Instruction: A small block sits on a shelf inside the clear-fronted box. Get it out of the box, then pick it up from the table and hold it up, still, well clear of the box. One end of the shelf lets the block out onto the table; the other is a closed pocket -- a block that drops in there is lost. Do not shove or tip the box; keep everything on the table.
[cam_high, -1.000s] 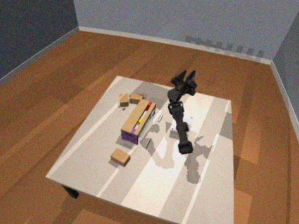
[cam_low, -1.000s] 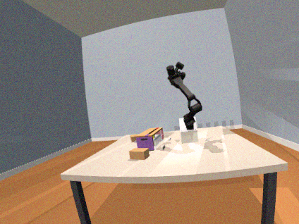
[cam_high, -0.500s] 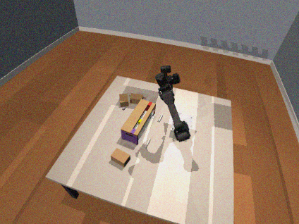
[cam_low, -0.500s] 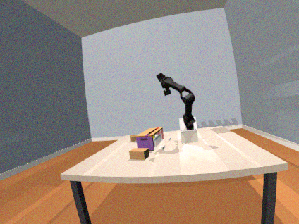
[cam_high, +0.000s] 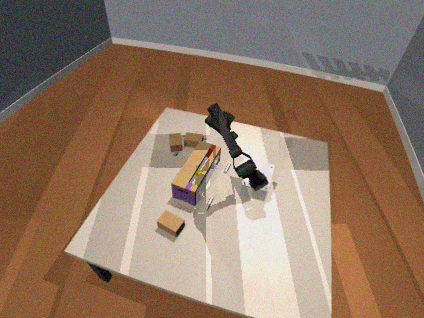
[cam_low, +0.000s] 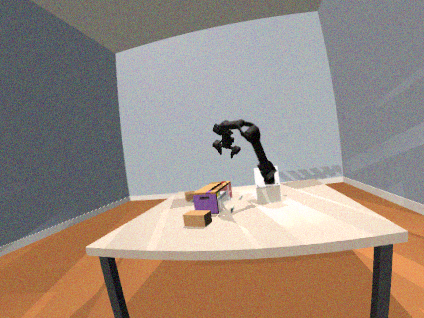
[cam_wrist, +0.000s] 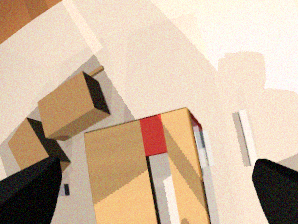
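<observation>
My gripper tip is now 5 cm short of the box, 11 cm to the right of it and 25 cm above it. The rest, counted from my gripper tip: yellow block (7 cm ahead, 14 cm to the left, 23 cm below).
</observation>
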